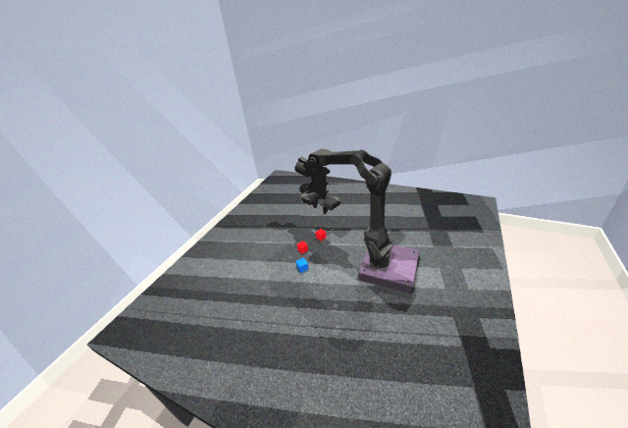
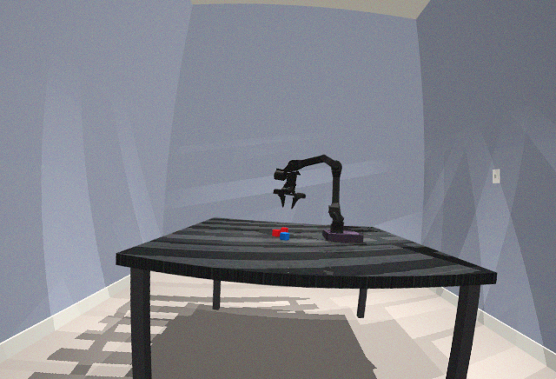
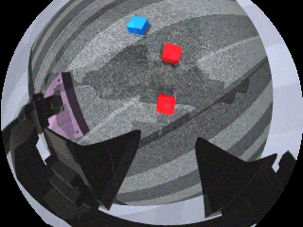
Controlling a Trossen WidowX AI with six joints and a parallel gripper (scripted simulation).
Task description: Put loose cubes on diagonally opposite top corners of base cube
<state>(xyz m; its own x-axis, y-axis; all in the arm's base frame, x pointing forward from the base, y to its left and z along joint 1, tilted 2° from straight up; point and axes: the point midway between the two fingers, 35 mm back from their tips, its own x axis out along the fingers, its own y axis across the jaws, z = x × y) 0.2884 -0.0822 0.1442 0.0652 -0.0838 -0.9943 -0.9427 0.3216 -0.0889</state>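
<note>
Right now the blue cube is 10 mm behind my gripper tip, 200 mm to the left of it and 130 mm below it.
</note>
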